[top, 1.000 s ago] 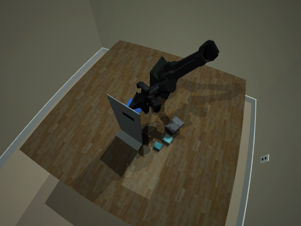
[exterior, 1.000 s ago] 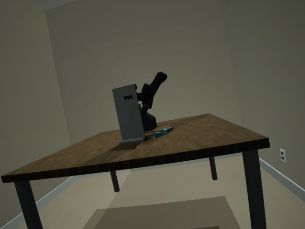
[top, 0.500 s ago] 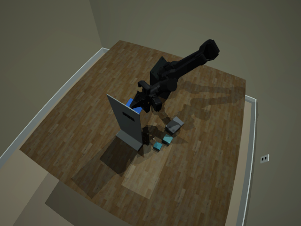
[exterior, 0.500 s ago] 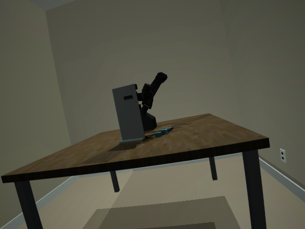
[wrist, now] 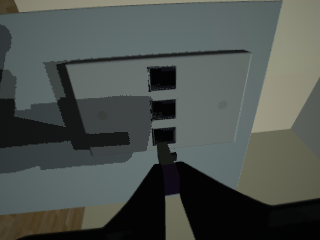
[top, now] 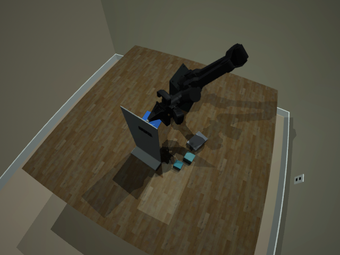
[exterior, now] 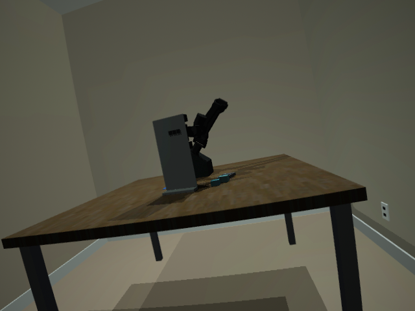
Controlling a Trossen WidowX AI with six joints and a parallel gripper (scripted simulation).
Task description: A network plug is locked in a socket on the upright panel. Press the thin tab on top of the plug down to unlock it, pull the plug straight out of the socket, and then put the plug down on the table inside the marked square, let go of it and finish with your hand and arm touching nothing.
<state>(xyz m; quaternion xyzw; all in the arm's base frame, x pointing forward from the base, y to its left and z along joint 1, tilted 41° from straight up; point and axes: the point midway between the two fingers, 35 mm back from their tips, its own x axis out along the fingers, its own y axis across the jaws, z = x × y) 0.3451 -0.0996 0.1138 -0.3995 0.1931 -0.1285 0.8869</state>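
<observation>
Now: gripper tip 160 mm past the blue marked square, 90 mm to the left of it and 290 mm above it. Round my gripper tip: upright panel: 50 mm ahead, 120 mm below; then flat grey tile: 140 mm behind, 210 mm to the left, 280 mm below; then network plug: right at my gripper tip.
</observation>
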